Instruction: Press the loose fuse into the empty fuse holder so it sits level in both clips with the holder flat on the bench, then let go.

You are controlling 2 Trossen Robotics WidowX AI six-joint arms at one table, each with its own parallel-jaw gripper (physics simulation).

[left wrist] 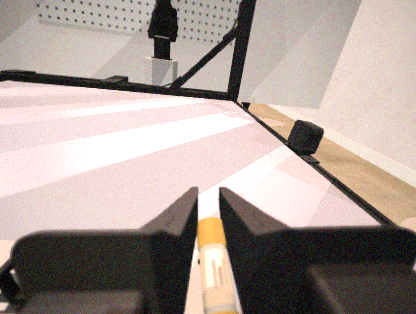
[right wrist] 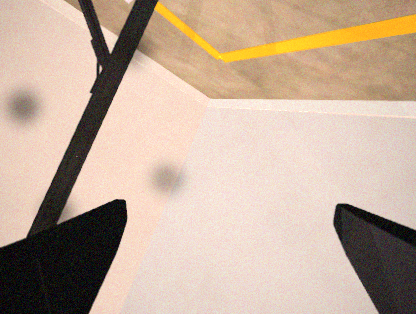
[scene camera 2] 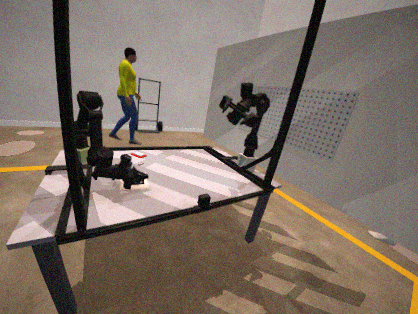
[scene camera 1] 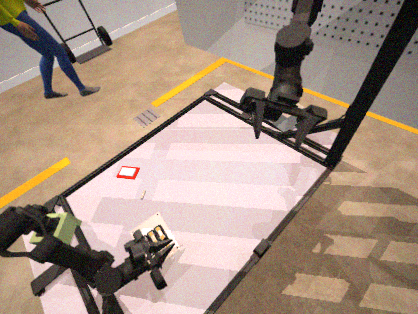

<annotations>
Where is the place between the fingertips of my left gripper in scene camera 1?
173,241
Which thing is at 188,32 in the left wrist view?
A pegboard wall.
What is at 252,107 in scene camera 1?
My right gripper.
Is my right gripper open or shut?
Open.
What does my right gripper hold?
Nothing.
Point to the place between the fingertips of my right gripper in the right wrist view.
At 230,211
</annotations>
